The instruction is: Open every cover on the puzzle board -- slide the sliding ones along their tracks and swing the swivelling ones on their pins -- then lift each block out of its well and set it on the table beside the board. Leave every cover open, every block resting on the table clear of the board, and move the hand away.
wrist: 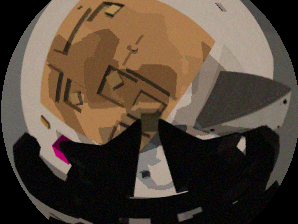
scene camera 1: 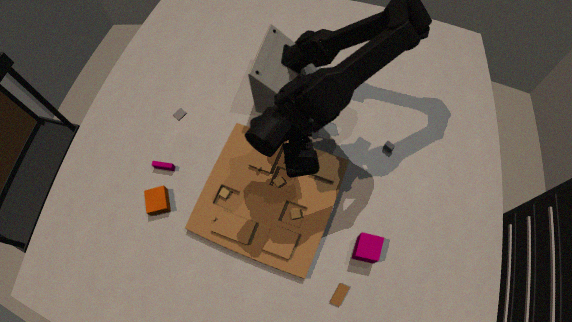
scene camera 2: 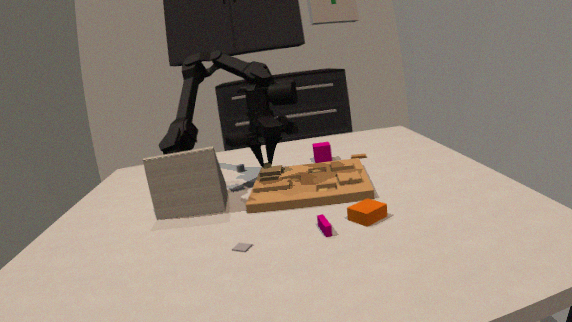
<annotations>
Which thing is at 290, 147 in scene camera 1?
My gripper.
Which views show my gripper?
The wrist view, scene camera 1 and scene camera 2: all of them.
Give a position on a puzzle board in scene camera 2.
304, 193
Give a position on a magenta cube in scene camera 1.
368, 247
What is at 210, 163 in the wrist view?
My gripper.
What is my gripper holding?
A small tan block.
</annotations>
